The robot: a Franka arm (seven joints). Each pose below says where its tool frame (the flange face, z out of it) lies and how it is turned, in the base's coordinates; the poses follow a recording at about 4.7 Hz.
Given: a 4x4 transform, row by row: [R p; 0 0 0 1], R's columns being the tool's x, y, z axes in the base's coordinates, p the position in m. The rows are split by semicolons.
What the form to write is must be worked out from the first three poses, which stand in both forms.
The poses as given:
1: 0.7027 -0.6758 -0.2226 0.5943; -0.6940 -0.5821 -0.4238 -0.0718; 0.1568 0.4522 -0.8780 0.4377; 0 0 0 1
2: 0.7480 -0.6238 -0.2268 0.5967; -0.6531 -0.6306 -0.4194 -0.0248; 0.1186 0.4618 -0.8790 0.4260; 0 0 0 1
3: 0.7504 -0.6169 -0.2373 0.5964; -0.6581 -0.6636 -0.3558 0.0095; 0.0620 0.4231 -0.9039 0.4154; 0 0 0 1
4: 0.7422 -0.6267 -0.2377 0.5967; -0.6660 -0.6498 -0.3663 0.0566; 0.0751 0.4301 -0.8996 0.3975; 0 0 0 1
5: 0.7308 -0.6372 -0.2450 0.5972; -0.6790 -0.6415 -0.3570 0.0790; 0.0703 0.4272 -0.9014 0.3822; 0 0 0 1
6: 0.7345 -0.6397 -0.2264 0.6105; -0.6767 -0.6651 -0.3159 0.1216; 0.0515 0.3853 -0.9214 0.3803; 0 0 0 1
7: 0.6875 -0.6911 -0.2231 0.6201; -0.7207 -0.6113 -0.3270 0.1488; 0.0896 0.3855 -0.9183 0.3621; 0 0 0 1
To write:
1: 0.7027 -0.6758 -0.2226 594.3; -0.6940 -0.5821 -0.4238 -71.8; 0.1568 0.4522 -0.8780 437.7; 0 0 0 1
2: 0.7480 -0.6238 -0.2268 596.7; -0.6531 -0.6306 -0.4194 -24.8; 0.1186 0.4618 -0.8790 426.0; 0 0 0 1
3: 0.7504 -0.6169 -0.2373 596.4; -0.6581 -0.6636 -0.3558 9.5; 0.0620 0.4231 -0.9039 415.4; 0 0 0 1
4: 0.7422 -0.6267 -0.2377 596.7; -0.6660 -0.6498 -0.3663 56.6; 0.0751 0.4301 -0.8996 397.5; 0 0 0 1
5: 0.7308 -0.6372 -0.2450 597.2; -0.6790 -0.6415 -0.3570 79.0; 0.0703 0.4272 -0.9014 382.2; 0 0 0 1
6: 0.7345 -0.6397 -0.2264 610.5; -0.6767 -0.6651 -0.3159 121.6; 0.0515 0.3853 -0.9214 380.3; 0 0 0 1
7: 0.6875 -0.6911 -0.2231 620.1; -0.7207 -0.6113 -0.3270 148.8; 0.0896 0.3855 -0.9183 362.1; 0 0 0 1
